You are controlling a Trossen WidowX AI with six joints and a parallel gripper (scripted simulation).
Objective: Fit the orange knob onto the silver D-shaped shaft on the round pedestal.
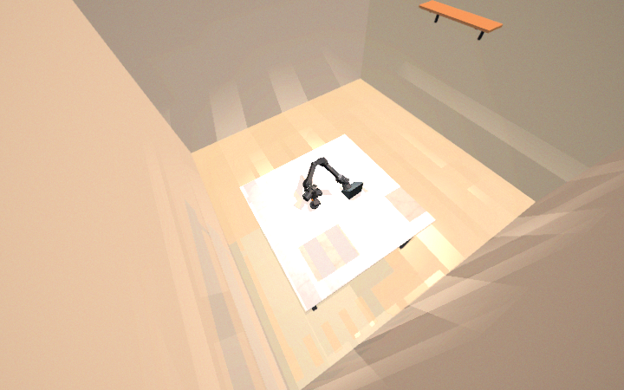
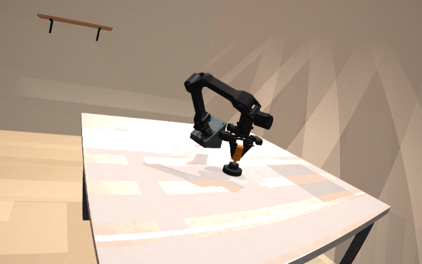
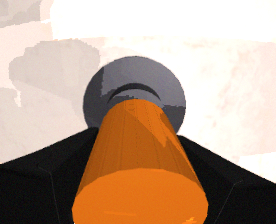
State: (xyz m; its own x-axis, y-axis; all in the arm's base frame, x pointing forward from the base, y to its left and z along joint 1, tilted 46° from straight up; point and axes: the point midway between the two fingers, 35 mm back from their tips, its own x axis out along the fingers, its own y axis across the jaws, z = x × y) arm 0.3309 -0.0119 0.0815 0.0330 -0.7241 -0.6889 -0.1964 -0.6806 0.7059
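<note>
My gripper tip is 3 cm below the orange knob. Round my gripper tip: round pedestal (4 cm below).
</note>
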